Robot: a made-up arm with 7 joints. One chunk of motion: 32 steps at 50 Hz.
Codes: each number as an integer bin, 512 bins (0 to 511) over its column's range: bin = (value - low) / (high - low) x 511, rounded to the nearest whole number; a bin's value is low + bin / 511 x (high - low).
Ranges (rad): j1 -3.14..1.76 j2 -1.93..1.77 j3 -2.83..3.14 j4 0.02..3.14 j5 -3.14..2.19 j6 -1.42..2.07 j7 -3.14..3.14
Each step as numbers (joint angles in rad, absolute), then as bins.
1 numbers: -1.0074 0.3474 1.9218 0.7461 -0.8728 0.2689 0.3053
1 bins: 222 315 407 119 217 247 280
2 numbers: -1.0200 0.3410 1.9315 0.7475 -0.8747 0.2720 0.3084
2 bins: 221 314 408 119 217 248 281
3 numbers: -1.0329 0.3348 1.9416 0.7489 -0.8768 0.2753 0.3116
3 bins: 220 313 408 119 217 248 281
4 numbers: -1.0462 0.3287 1.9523 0.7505 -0.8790 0.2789 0.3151
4 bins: 218 312 409 120 217 249 281
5 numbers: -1.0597 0.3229 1.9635 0.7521 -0.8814 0.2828 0.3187
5 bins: 217 311 410 120 217 249 281
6 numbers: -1.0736 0.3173 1.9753 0.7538 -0.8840 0.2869 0.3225
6 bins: 215 310 411 120 216 250 282
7 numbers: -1.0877 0.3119 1.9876 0.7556 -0.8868 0.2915 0.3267
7 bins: 214 310 412 120 216 251 282
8 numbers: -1.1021 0.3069 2.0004 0.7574 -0.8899 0.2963 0.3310
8 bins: 213 309 413 121 216 251 282
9 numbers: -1.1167 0.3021 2.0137 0.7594 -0.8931 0.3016 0.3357
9 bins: 211 308 415 121 215 252 283
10 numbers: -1.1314 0.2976 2.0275 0.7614 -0.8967 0.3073 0.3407
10 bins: 209 308 416 121 215 253 283
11 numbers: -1.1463 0.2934 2.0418 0.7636 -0.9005 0.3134 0.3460
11 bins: 208 307 417 122 215 254 284
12 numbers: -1.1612 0.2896 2.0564 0.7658 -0.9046 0.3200 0.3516
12 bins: 206 307 418 122 214 255 284
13 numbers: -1.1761 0.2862 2.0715 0.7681 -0.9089 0.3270 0.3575
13 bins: 205 306 420 123 214 256 285
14 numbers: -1.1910 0.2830 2.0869 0.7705 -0.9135 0.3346 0.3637
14 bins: 203 306 421 123 213 257 285
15 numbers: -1.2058 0.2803 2.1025 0.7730 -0.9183 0.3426 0.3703
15 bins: 202 305 422 123 213 258 286
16 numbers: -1.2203 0.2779 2.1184 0.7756 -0.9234 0.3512 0.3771
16 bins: 200 305 424 124 213 259 286
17 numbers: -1.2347 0.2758 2.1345 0.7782 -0.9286 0.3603 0.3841
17 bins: 199 305 425 124 212 261 287
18 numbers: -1.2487 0.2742 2.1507 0.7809 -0.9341 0.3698 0.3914
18 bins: 197 304 426 125 211 262 287
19 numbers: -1.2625 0.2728 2.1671 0.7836 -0.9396 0.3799 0.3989
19 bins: 196 304 428 125 211 264 288
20 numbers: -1.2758 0.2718 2.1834 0.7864 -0.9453 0.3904 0.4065
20 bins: 194 304 429 126 210 265 289
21 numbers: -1.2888 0.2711 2.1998 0.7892 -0.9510 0.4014 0.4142
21 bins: 193 304 431 126 210 267 289
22 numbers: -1.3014 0.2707 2.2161 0.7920 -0.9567 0.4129 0.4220
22 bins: 192 304 432 126 209 268 290
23 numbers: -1.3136 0.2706 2.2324 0.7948 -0.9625 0.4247 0.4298
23 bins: 190 304 433 127 209 270 290
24 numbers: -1.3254 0.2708 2.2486 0.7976 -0.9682 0.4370 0.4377
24 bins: 189 304 435 127 208 272 291
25 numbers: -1.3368 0.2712 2.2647 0.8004 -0.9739 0.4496 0.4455
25 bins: 188 304 436 128 208 274 292
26 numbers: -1.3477 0.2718 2.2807 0.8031 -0.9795 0.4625 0.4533
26 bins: 187 304 437 128 207 276 292
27 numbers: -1.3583 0.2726 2.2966 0.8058 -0.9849 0.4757 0.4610
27 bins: 186 304 439 129 207 278 293
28 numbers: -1.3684 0.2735 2.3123 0.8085 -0.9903 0.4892 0.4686
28 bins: 185 304 440 129 206 280 294
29 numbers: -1.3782 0.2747 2.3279 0.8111 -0.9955 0.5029 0.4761
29 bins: 184 304 441 130 206 282 294
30 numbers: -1.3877 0.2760 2.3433 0.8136 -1.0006 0.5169 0.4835
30 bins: 183 305 443 130 205 284 295
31 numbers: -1.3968 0.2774 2.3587 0.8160 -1.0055 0.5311 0.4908
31 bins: 182 305 444 130 205 286 295
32 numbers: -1.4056 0.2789 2.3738 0.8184 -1.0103 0.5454 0.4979
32 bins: 181 305 445 131 204 288 296
